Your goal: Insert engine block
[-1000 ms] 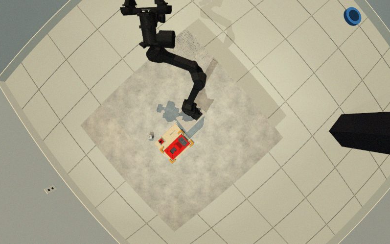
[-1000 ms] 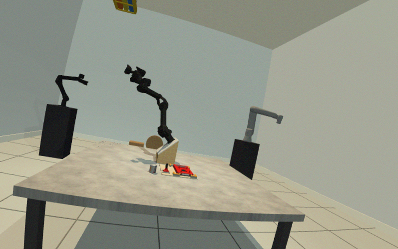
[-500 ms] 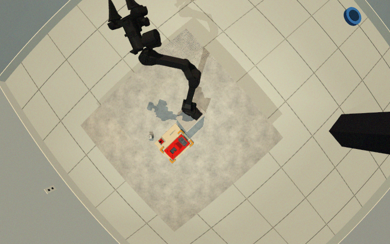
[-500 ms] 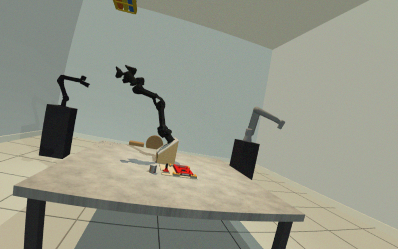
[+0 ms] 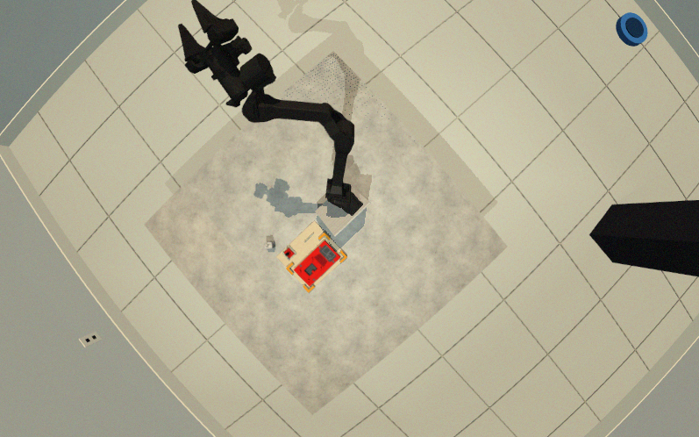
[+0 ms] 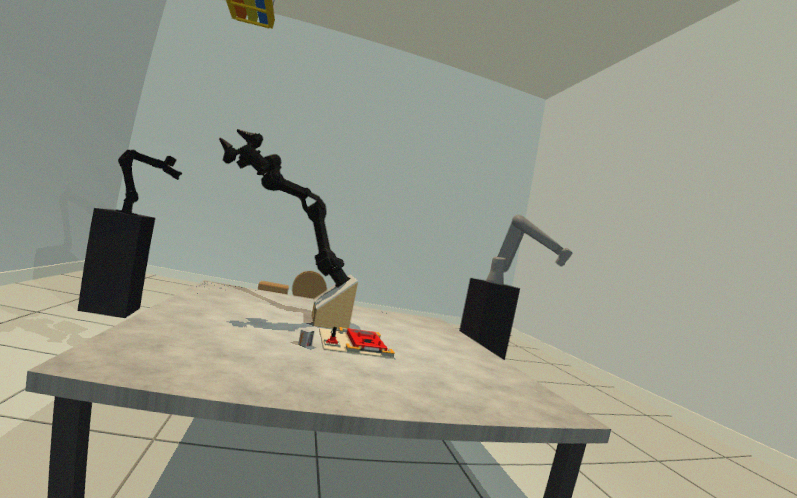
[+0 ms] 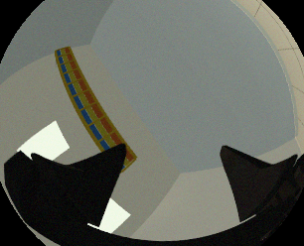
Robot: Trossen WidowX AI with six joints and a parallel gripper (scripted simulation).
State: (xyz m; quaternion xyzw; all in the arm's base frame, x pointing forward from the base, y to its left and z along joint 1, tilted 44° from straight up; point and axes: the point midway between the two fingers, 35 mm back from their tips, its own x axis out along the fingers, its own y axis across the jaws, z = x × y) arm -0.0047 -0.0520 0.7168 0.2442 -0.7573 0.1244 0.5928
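The grey engine block lies 64 cm below my gripper tip, 42 cm ahead of it and 40 cm to the left of it.
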